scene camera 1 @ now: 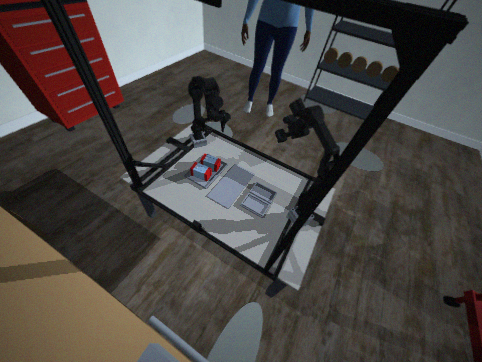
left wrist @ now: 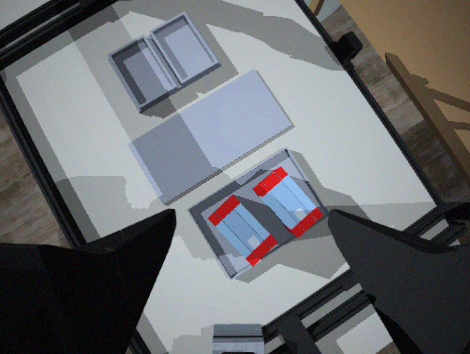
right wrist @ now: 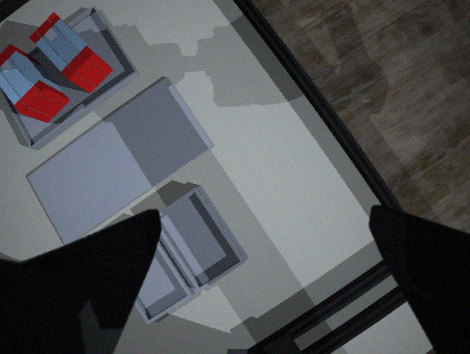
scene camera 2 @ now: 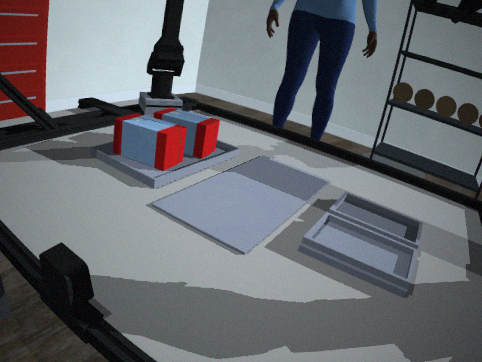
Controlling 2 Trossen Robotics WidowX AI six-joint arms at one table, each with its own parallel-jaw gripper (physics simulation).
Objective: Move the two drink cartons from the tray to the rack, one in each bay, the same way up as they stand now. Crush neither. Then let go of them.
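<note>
In scene camera 1 I see a flat grey mat [scene camera 1: 231, 185], and scene camera 2 shows me the mat [scene camera 2: 239, 208] too. The left wrist view gives me the mat [left wrist: 197, 142] again, along with my left gripper [left wrist: 252, 216], which is open and holds nothing. In the right wrist view I see the mat [right wrist: 150, 138], and my right gripper [right wrist: 264, 218] is there, open and holding nothing.
</note>
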